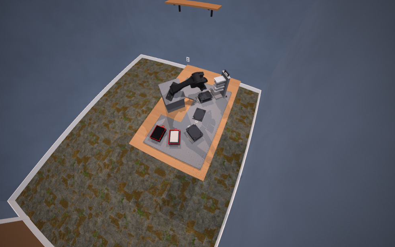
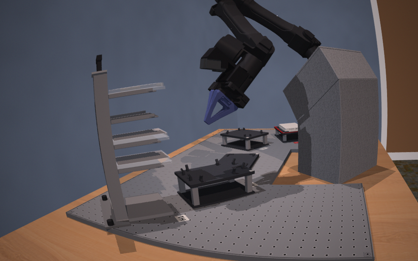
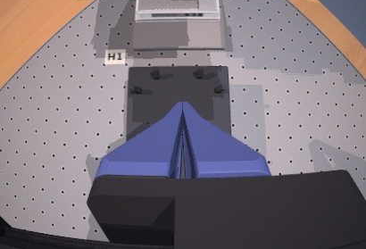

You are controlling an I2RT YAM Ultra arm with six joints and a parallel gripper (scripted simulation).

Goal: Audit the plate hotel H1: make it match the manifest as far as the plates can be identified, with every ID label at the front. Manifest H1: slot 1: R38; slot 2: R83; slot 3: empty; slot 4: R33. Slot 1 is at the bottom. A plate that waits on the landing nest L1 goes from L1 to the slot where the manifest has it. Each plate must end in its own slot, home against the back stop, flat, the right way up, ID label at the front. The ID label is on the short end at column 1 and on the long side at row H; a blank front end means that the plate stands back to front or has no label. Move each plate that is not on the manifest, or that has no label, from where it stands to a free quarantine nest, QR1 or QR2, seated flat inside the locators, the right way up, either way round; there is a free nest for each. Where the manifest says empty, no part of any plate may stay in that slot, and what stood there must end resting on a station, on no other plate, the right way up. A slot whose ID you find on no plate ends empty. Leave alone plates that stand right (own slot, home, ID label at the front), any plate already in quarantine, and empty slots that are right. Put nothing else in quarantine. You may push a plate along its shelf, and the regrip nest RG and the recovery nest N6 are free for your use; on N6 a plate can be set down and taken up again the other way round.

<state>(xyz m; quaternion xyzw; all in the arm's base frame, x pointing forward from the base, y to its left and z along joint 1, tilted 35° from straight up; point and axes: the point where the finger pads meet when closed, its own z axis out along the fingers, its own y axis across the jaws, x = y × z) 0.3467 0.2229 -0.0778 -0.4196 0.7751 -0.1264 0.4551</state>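
My hand is 130 mm above the regrip nest RG. Round my hand: plate hotel H1: 200 mm ahead, 150 mm to the left, 20 mm below; flat nest N6: 20 mm behind, 260 mm to the right, 180 mm below; H1 tag: 40 mm ahead, 150 mm to the left, 180 mm below.
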